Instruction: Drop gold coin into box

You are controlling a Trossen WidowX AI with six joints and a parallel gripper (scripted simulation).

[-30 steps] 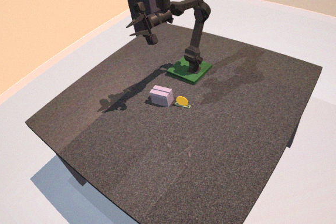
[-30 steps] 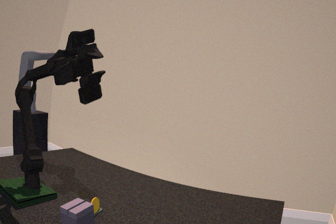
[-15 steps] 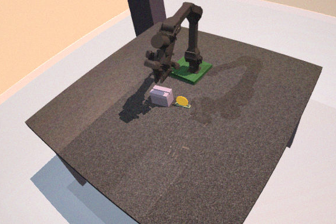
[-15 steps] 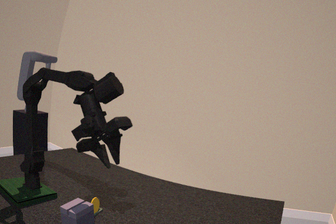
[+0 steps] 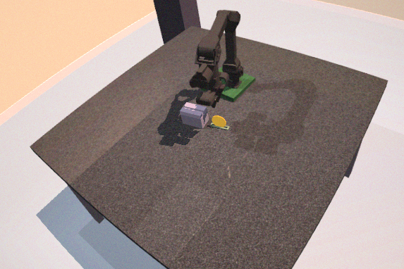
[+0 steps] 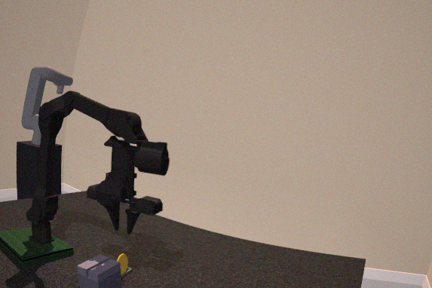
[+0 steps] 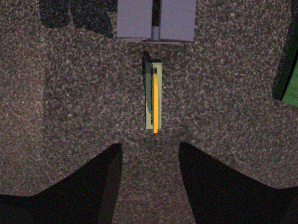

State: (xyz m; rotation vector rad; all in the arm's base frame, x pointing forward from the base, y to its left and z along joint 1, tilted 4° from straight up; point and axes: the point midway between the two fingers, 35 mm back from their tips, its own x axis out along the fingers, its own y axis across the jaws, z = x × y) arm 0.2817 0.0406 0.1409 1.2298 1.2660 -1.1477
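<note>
Right now the gold coin is 1 cm behind my gripper tip and 10 cm below it.
</note>
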